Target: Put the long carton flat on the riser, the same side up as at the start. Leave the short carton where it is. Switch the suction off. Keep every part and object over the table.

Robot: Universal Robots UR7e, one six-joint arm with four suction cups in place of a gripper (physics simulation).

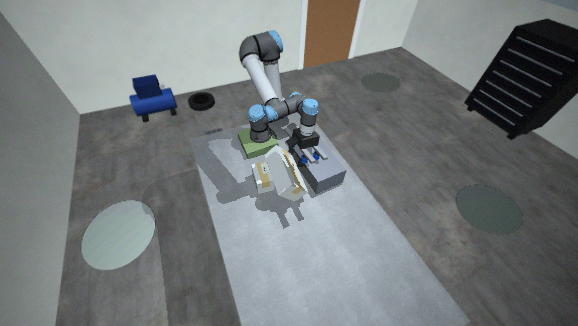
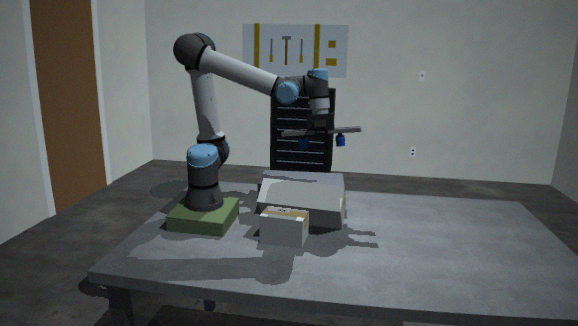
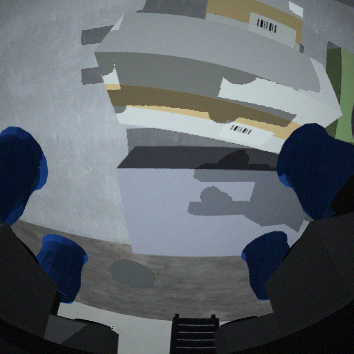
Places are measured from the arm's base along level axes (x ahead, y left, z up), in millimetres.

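Pixels of known places: hand, its tool point: (image 2: 322, 145) (image 3: 161, 218); arm's base, origin of its link: (image 1: 260, 135) (image 2: 204, 203).
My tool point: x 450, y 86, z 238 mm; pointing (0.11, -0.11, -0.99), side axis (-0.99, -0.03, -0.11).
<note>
Ahead of a thing's pixels: the offset from my tool point to its top centre. Level surfaces: height alone.
The long carton @(dy -75, dx -59, dz -121 mm) (image 1: 283, 171) (image 2: 302, 194) (image 3: 210, 45) is tilted about its long axis, low down between the short carton and the riser, off the riser's top. A taped side with a barcode faces the riser. Whether it touches either neighbour is unclear. The short carton @(dy -201, dx -110, dz -201 mm) (image 1: 263, 176) (image 2: 282, 231) (image 3: 225, 9) stands upright on the table, taped side up. The riser @(dy +149, dx -88, dz -185 mm) (image 1: 327, 176) (image 2: 327, 176) (image 3: 150, 195) is a grey block with nothing on its top. My gripper (image 1: 310, 158) (image 2: 322, 141) (image 3: 166, 217) hangs above the riser, its cups open, holding nothing.
The green base block (image 1: 260, 149) (image 2: 197, 226) (image 3: 345, 100) under the arm stands close to one end of the long carton. The table @(dz -305 mm) (image 1: 320, 260) (image 2: 450, 250) reaches out beyond the cartons. The riser stands near the table's side edge.
</note>
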